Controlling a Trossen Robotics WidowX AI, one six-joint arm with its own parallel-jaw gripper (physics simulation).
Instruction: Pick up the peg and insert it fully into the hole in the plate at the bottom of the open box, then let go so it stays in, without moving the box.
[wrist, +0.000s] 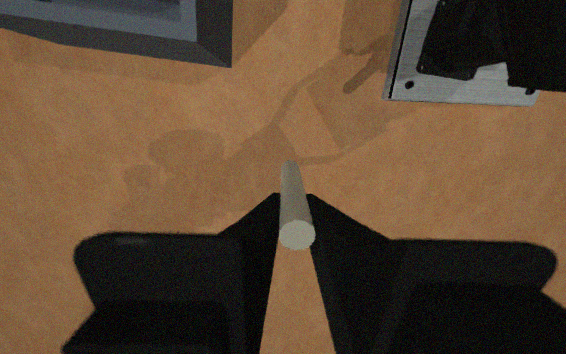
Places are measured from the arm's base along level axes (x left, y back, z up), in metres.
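Pixels of known places: gripper, between the fingertips: (291, 200); arm's base, origin of its link: (455, 42).
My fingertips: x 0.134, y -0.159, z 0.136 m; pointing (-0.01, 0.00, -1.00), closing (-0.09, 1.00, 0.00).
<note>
For each thing: its top centre in the pictures, then the offset to it from my fingertips. "spot": a spot on its surface instead. Level surfaces: height alone.
- peg, centre of its top: (298, 235) dx -0.004, dy +0.000, dz +0.036 m
- open box, a spot on its surface: (215, 54) spot: dx -0.084, dy -0.075, dz -0.100 m
- tan table top, height of its surface: dz -0.158 m
The peg (294, 200), a pale grey cylinder, is held between the two black fingertips of my gripper (291, 200), its round end face towards the camera and its length running away towards the table. My gripper is shut on the peg. The open box (215, 54) shows in part at the upper left, with dark grey walls and a blue-grey inside; the peg is apart from it. The hole in the plate cannot be made out in this view.
A metal base plate (450, 94) with dark screw holes and black robot parts on it stands at the upper right. The tan table top (125, 110) carries shadows of the arm and gripper between the box and that base.
</note>
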